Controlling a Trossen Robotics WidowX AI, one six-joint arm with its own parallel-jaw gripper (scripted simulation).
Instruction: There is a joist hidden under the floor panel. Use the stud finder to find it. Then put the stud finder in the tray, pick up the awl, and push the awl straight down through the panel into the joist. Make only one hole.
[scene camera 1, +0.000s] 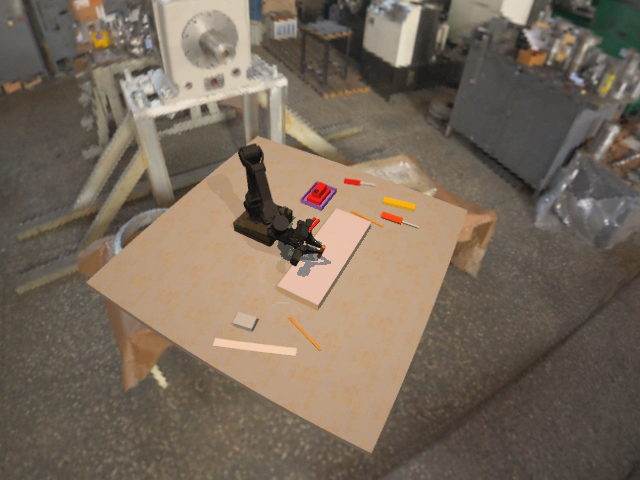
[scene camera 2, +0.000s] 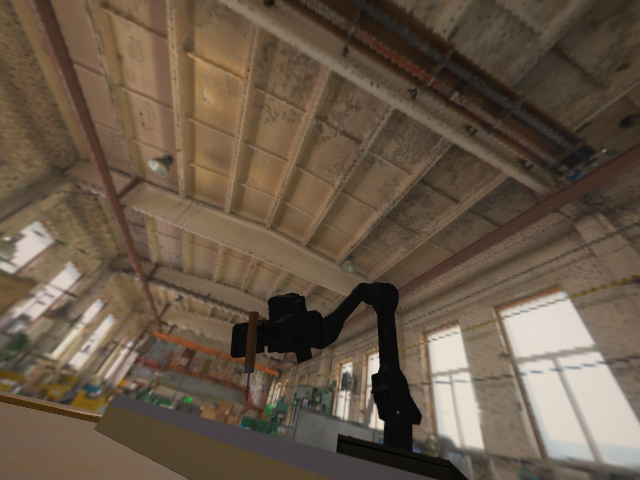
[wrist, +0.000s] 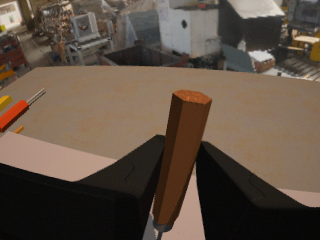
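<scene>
I am holding an awl in my gripper. Scene camera 1 shows the gripper, and so does the wrist view.
</scene>
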